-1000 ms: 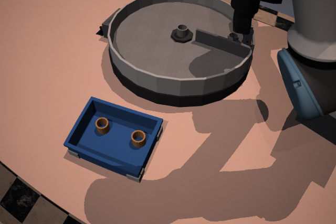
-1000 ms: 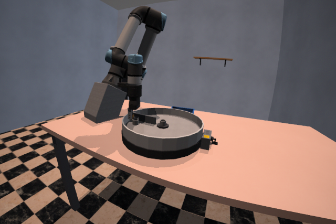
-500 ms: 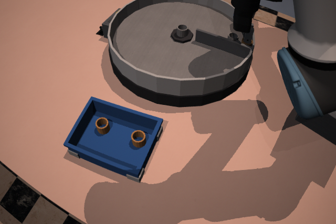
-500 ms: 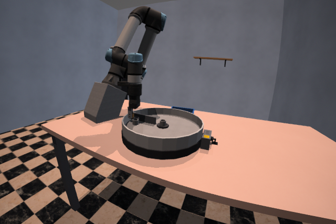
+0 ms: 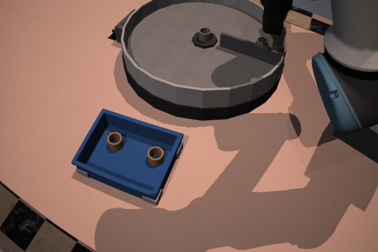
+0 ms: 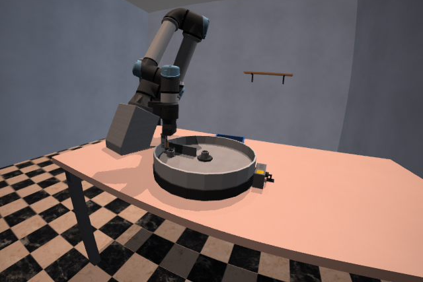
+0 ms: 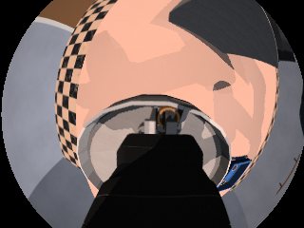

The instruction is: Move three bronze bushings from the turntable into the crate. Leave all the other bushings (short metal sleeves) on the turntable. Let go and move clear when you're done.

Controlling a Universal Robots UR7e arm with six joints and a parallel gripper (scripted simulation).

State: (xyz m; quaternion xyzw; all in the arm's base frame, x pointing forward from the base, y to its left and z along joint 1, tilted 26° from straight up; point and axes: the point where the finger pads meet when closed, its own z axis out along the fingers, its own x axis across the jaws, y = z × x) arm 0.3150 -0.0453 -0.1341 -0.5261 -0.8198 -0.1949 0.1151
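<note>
The blue crate lies 42 cm to the left of my hand, 12 cm ahead of it and 8 cm below it. From my hand the other things lie so: grey turntable: 18 cm ahead, 6 cm to the left, 5 cm below.
</note>
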